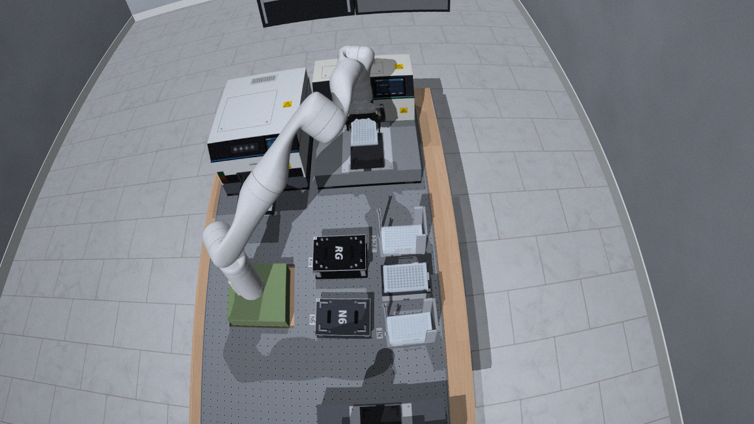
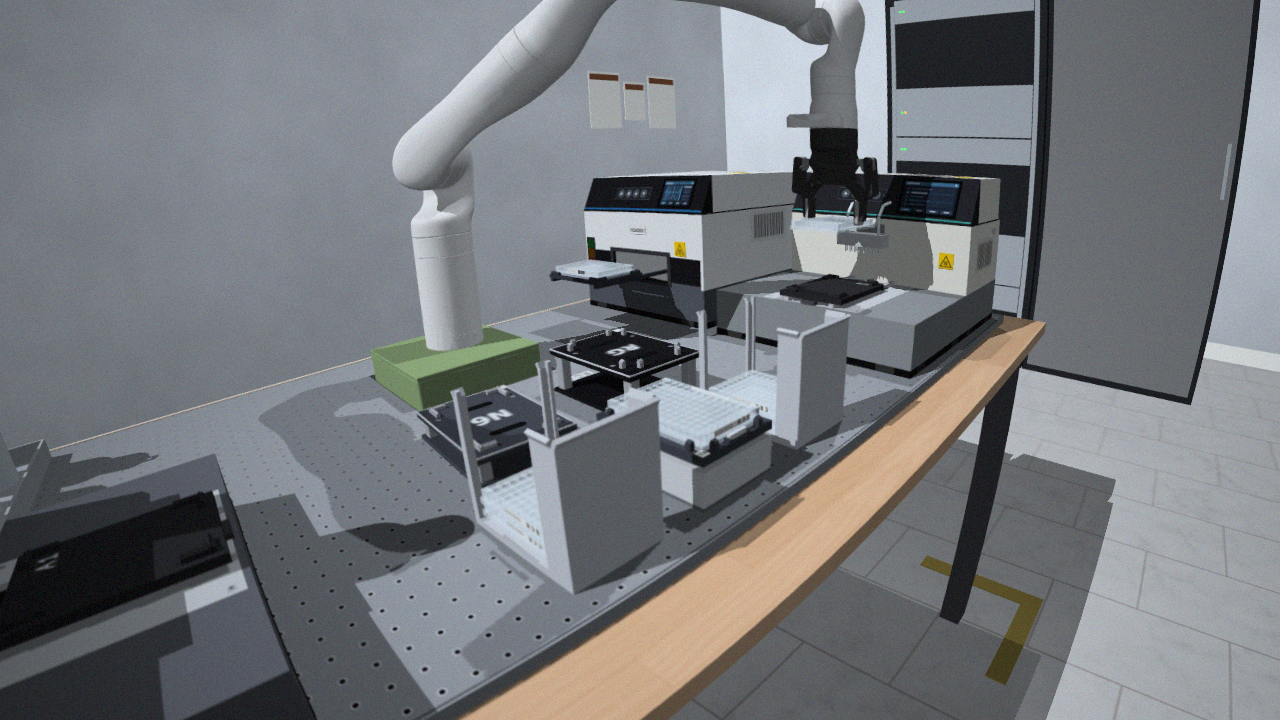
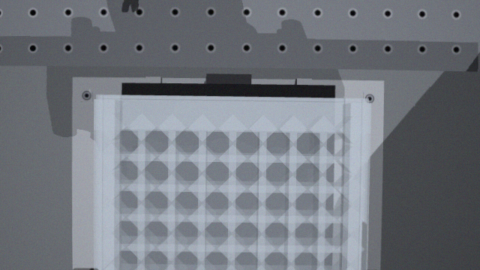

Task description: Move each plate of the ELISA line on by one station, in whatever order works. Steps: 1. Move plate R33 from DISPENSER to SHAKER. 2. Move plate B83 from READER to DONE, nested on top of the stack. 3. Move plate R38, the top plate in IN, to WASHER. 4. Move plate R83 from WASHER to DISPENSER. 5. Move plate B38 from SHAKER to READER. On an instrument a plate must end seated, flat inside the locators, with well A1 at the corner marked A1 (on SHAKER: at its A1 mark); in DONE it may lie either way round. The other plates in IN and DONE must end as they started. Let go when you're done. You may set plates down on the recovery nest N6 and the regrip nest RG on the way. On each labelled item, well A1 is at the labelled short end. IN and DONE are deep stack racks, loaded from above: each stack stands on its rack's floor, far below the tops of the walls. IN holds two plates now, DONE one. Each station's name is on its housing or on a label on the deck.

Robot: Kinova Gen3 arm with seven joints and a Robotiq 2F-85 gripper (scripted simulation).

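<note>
The washer head lies 100 mm to the left of my hand and 40 mm below it. The rest, counted from my hand: plate R83: 10 mm below; plate B83: 310 mm to the right, 180 mm below, 110 mm ahead; washer nest: 110 mm below.
</note>
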